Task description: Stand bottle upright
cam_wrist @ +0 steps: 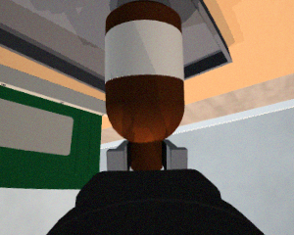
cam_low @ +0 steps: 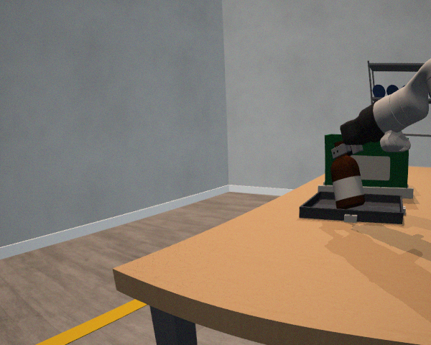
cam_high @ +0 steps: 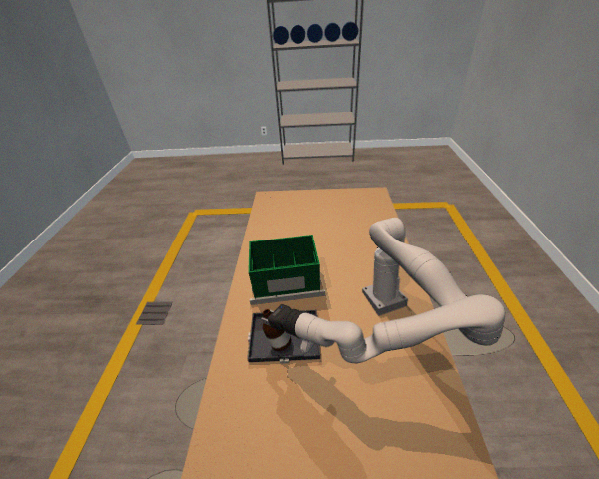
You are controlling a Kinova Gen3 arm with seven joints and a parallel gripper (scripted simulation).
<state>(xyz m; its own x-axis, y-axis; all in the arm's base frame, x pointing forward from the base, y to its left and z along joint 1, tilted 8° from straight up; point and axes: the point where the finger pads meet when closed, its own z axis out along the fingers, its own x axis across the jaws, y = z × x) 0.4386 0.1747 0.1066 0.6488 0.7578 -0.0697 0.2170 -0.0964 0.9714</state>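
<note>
The brown bottle is 10 mm behind my hand, 10 mm to the left of it and 50 mm below it. The rest, counted from my hand: green crate: 50 mm behind, 290 mm to the right, 60 mm below; dark tray: 40 mm behind, 10 mm to the right, 130 mm below.
</note>
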